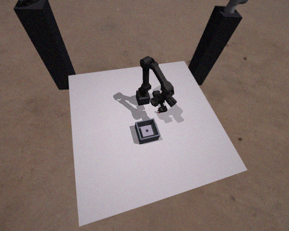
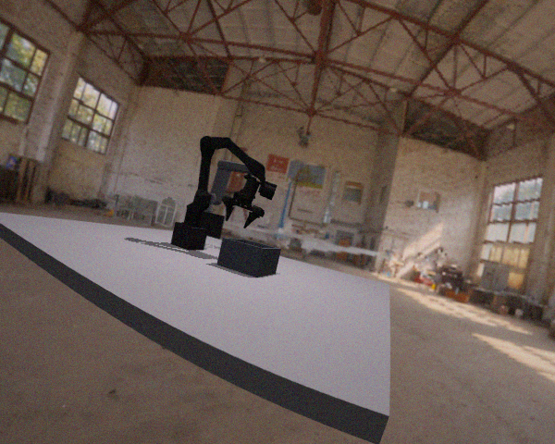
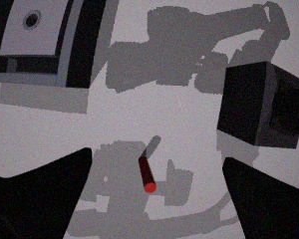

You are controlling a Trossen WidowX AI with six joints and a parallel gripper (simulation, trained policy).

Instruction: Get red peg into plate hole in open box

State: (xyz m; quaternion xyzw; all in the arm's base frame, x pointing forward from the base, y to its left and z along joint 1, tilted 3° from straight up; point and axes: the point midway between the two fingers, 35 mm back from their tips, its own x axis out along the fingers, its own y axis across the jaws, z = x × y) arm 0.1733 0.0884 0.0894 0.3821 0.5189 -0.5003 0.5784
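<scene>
Right now my gripper tip is 100 mm above the red peg, 60 mm to the right of it and 20 mm past it. The rest, counted from my gripper tip: plate (180 mm ahead, 100 mm below, 90 mm to the right); then dark box (180 mm ahead, 120 mm below, 90 mm to the right).
</scene>
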